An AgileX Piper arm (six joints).
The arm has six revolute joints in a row. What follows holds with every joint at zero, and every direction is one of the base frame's. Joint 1 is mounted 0.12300 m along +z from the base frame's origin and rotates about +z. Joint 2 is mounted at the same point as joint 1 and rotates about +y. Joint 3 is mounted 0.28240 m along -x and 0.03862 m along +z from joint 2 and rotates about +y. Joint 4 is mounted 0.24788 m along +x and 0.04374 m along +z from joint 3 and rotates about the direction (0.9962, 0, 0.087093). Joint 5 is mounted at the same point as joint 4 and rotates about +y. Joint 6 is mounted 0.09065 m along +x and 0.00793 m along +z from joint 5 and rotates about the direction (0.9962, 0, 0.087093). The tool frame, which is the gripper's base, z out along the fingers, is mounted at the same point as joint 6; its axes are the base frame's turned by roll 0.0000, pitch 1.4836 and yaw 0.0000 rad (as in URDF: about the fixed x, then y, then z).
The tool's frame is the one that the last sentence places.
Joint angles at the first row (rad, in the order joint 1, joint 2, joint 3, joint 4, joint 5, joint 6):
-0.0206, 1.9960, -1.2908, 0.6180, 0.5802, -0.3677
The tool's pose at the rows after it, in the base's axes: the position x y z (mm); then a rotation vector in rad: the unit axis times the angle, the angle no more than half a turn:
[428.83 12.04 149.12 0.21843 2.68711 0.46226]
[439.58 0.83 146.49 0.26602 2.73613 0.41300]
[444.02 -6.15 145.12 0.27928 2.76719 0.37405]
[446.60 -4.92 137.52 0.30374 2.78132 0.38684]
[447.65 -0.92 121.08 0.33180 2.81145 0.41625]
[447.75 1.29 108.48 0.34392 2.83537 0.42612]
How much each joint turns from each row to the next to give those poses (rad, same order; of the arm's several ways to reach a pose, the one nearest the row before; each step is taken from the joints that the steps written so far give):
-0.0154, 0.0853, -0.1062, -0.0638, 0.0302, 0.0932
-0.0178, 0.0458, -0.0822, -0.1088, 0.0640, 0.1110
-0.0102, 0.0224, -0.0416, -0.0620, 0.0389, 0.0489
0.0021, 0.0242, -0.0124, 0.0061, 0.0047, 0.0137
0.0060, 0.0390, -0.0020, 0.0249, 0.0000, 0.0016
0.0040, 0.0287, 0.0000, 0.0088, -0.0024, 0.0000

